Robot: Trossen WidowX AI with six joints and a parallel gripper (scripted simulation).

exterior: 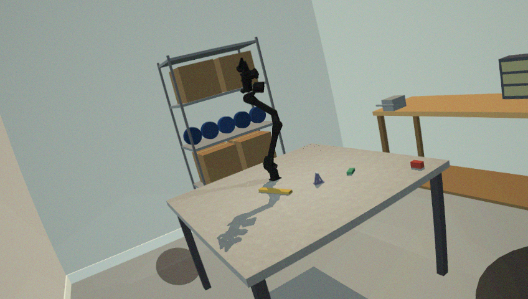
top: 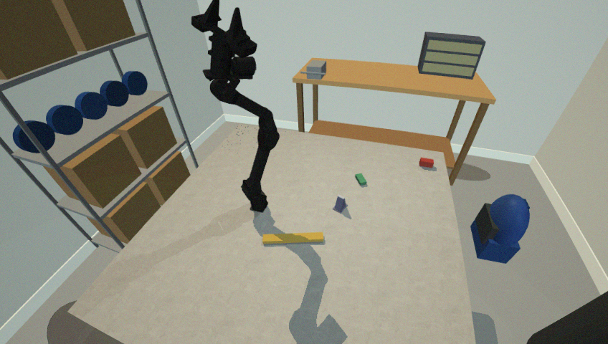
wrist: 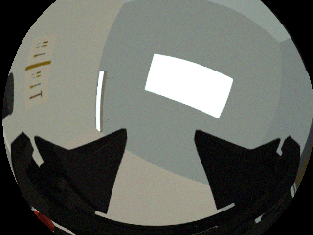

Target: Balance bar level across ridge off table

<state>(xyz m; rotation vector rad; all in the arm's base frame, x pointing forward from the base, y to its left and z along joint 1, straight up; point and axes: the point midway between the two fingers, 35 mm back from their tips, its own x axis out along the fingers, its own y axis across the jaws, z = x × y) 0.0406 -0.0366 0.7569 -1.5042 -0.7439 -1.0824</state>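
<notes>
My gripper tip is 78 cm above the yellow bar, 15 cm short of it and 9 cm to the left of it. The rest, counted from my gripper tip: green block: 78 cm below, 36 cm ahead, 33 cm to the left; red block: 77 cm below, 69 cm ahead, 54 cm to the left.
</notes>
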